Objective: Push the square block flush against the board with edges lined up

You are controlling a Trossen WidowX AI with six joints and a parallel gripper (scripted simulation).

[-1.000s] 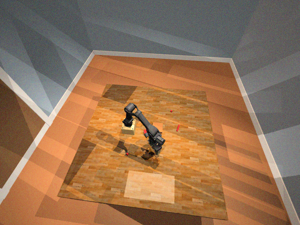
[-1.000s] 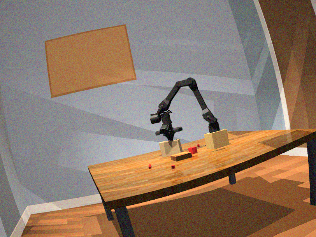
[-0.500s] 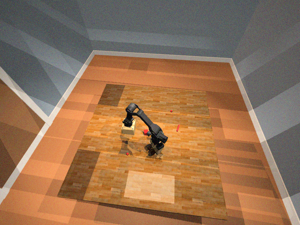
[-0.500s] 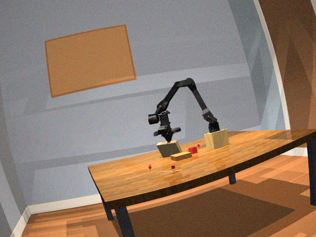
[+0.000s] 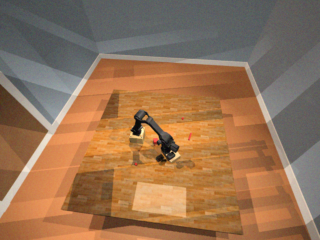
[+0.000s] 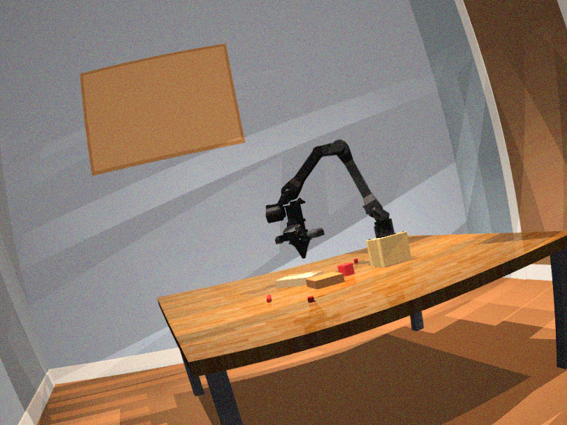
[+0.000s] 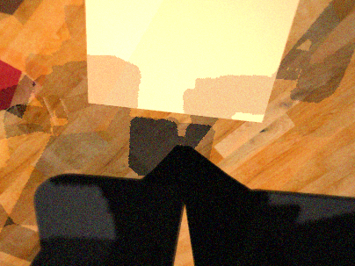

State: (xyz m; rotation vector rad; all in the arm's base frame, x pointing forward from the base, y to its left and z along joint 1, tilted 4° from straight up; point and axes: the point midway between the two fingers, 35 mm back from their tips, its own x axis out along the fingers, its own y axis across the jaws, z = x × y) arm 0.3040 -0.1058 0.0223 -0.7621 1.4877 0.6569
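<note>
My gripper tip is 4 cm short of the pale flat block, 5 cm to the right of it and 7 cm above it. The rest, counted from my gripper tip: brown board: 3 cm behind, 20 cm to the left, 7 cm below; red cube: 13 cm behind, 12 cm to the left, 6 cm below; red stick: 17 cm ahead, 27 cm to the left, 8 cm below.
</note>
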